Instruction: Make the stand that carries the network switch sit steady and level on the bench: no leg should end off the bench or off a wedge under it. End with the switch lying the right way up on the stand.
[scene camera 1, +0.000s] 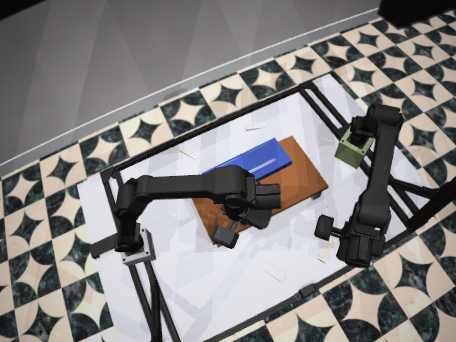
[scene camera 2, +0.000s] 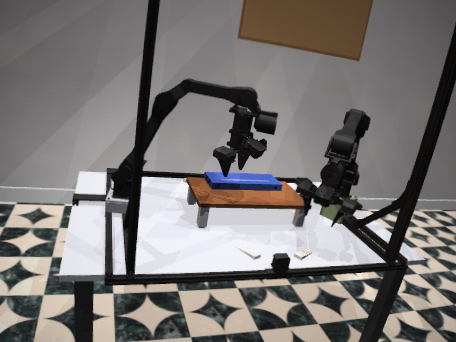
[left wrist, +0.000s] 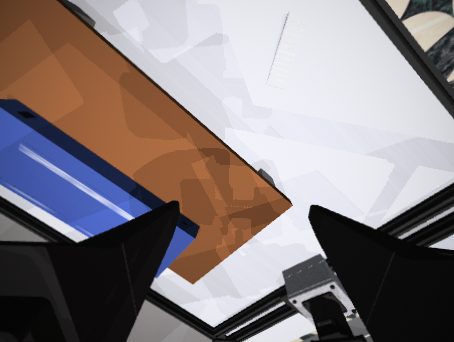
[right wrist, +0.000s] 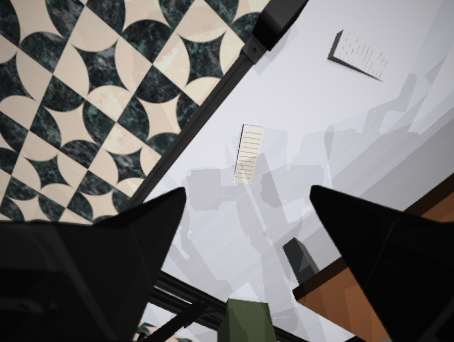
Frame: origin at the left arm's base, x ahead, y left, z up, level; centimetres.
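Seen in the pictures: left gripper, between the fingertips: (scene camera 1: 238, 219) (scene camera 2: 232, 173) (left wrist: 243, 209); right gripper, between the fingertips: (scene camera 2: 318, 221) (right wrist: 247, 192); left arm's base, origin of its link: (scene camera 1: 133, 245) (scene camera 2: 122, 195) (left wrist: 323, 305); right arm's base, origin of its link: (scene camera 1: 357, 139) (scene camera 2: 341, 195).
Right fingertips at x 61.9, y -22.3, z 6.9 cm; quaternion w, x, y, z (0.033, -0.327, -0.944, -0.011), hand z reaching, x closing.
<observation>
Offsets run from my right fingertips to a thing's top centre. "spot": to the spot under its first point. Level surfaces: height alone.
The brown stand (scene camera 1: 307, 175) (scene camera 2: 245, 198) (left wrist: 105, 85) is upright on the white bench @(dz -13.5 cm) (scene camera 1: 215, 290). Grey legs show at its front left (scene camera 2: 202, 217) and front right (scene camera 2: 299, 217); whether each sole touches the bench is unclear. The blue switch @(dx -17.7, dy +34.5, dz -0.6 cm) (scene camera 1: 272, 156) (scene camera 2: 245, 182) (left wrist: 65, 175) lies flat near the stand's back edge. Pale ridged wedges lie loose: two in front @(spot: dx -20.1, dy +1.6, dz -12.8 cm) (scene camera 1: 273, 270) @(spot: dx -1.6, dy +1.3, dz -12.7 cm) (scene camera 1: 326, 252), two behind (scene camera 1: 189, 151) (scene camera 1: 256, 126). My left gripper (scene camera 2: 233, 171) (left wrist: 243, 209) is open and empty above the stand's left part. My right gripper (scene camera 2: 320, 219) (right wrist: 247, 192) is open, above the front-right wedge @(dx -0.9, dy +2.3, dz -12.2 cm) (right wrist: 249, 154).
A black frame rail (scene camera 1: 240, 320) runs along the bench's front edge, with a small black box (scene camera 2: 280, 262) on it. The green base (scene camera 1: 352, 150) (right wrist: 247, 320) of the right arm stands right of the stand. The left arm's grey base (left wrist: 312, 275) is at the left.
</observation>
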